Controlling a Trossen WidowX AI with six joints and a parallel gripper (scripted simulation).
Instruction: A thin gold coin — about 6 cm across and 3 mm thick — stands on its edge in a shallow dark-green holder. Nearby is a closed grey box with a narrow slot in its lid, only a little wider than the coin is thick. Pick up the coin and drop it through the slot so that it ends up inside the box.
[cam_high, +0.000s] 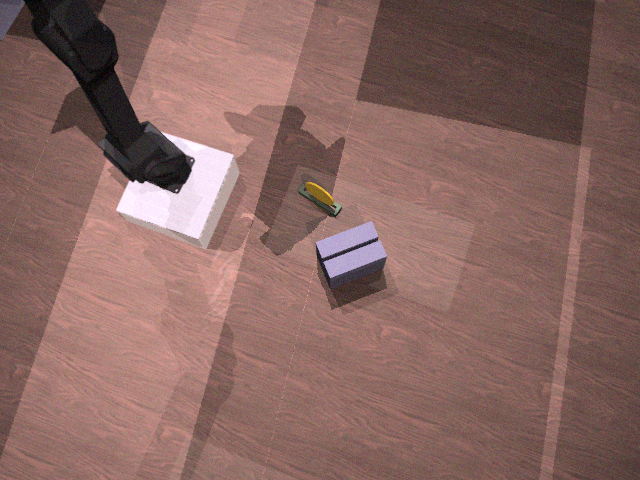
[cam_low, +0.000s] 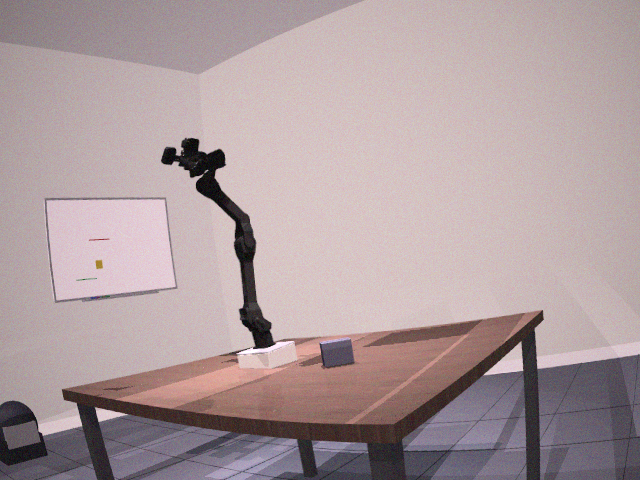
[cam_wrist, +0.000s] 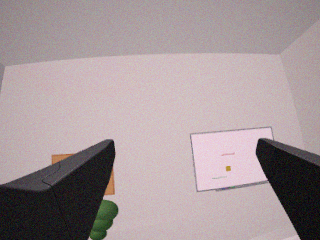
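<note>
My gripper tip is now 440 mm short of the gold coin, 200 mm to the right of it and 790 mm above it.
</note>
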